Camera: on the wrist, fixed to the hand. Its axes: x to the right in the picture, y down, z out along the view.
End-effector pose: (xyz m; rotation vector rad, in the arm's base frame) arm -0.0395 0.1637 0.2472 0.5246 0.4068 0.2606
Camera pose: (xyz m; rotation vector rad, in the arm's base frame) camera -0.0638 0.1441 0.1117 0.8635 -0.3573 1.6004
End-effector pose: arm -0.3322 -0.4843 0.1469 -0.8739 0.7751 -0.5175
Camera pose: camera -0.4166 -0.5927 0.1681 -0.0997 0.9020 0.8943
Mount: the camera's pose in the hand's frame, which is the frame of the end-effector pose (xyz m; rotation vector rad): 0.0134 -0.0851 -0.1091 0.0836 -0.2972 1.5149
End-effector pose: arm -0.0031 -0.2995 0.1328 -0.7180 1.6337 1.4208
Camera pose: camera 0.0383 -0.4212 0.0800 1.0379 1.9583 2.1999
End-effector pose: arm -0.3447 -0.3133 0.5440 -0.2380 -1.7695 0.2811
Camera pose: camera -0.2416 -0.3833 0.6056 -1.5185 -1.5121 1.4999
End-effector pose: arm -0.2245 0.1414 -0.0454 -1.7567 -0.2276 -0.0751
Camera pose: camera -0.2197 0.0517 0.0607 -1.4525 0.8937 1.2527
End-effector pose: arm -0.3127 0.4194 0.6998 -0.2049 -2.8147 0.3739
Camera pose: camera -0.3006 0.3659 0.8275 2.0461 1.9551 -0.7043
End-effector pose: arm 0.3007 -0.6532 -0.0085 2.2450 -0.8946 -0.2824
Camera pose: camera 0.4016 -0.5605 0.0150 1.0434 -2.4300 0.1537
